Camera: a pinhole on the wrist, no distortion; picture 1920 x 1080 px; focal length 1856.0 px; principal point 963.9 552.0 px. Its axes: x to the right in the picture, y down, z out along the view. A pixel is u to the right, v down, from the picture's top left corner.
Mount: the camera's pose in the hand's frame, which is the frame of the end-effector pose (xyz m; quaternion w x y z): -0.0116 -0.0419 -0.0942 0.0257 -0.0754 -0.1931 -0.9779
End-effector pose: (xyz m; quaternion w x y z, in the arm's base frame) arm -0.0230 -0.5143 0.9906 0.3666 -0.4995 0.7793 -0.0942
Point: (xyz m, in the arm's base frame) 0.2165 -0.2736 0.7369
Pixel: 1746.5 797.6
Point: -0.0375 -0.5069 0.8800
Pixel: 623.6 209.1
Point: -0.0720 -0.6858 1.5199
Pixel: behind the camera
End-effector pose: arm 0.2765 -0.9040 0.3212 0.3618 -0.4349 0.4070 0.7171
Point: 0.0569 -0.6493 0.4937
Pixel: 1325.9 557.8
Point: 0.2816 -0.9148 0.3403
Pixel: 1389.9 339.6
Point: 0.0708 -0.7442 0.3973
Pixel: 995.1 364.3
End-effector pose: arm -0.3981 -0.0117 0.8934 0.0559 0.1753 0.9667 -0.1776
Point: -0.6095 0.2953 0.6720
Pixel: outside the picture
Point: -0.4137 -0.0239 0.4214
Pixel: 897.3 694.6
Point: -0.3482 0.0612 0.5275
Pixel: 1000.9 293.0
